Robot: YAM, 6 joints.
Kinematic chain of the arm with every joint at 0, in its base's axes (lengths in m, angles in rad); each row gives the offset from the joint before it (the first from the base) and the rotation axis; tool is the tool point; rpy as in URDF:
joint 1: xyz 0 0 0.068 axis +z
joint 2: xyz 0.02 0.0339 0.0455 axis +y
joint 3: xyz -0.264 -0.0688 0 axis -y
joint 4: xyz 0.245 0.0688 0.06 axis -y
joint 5: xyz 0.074 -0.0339 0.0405 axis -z
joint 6: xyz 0.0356 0 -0.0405 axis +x
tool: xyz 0 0 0 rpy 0 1.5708 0
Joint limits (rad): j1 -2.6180..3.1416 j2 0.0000..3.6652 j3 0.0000..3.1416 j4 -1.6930..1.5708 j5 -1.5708..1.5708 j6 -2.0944..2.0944
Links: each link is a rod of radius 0.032 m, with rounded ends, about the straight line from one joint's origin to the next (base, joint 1, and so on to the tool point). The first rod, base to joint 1, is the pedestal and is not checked.
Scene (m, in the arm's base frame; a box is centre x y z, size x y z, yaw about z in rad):
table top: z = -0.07
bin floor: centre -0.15 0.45 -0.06 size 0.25 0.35 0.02 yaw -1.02
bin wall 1: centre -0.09 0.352 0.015 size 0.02 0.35 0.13 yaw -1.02
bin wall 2: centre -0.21 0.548 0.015 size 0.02 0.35 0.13 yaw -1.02
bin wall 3: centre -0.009 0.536 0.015 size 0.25 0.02 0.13 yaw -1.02
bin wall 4: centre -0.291 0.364 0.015 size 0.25 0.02 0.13 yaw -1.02
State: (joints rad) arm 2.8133 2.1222 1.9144 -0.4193 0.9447 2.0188
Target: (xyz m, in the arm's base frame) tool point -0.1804 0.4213 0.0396
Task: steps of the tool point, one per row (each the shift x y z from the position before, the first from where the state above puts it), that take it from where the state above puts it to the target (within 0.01 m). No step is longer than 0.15 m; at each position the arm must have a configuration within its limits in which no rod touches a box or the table.
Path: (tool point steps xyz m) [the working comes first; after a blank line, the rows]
Joints at the target: 2.0391 2.4796 1.6294 -0.4811 0.9612 2.0188
Straight joint move there: touches bin wall 4.

1: 0.0670 0.1061 -0.0391
2: 0.0936 0.0811 -0.0376
3: 0.1109 0.0497 -0.0355
4: -0.0025 0.0049 -0.0695
5: 0.0025 -0.0049 -0.0696

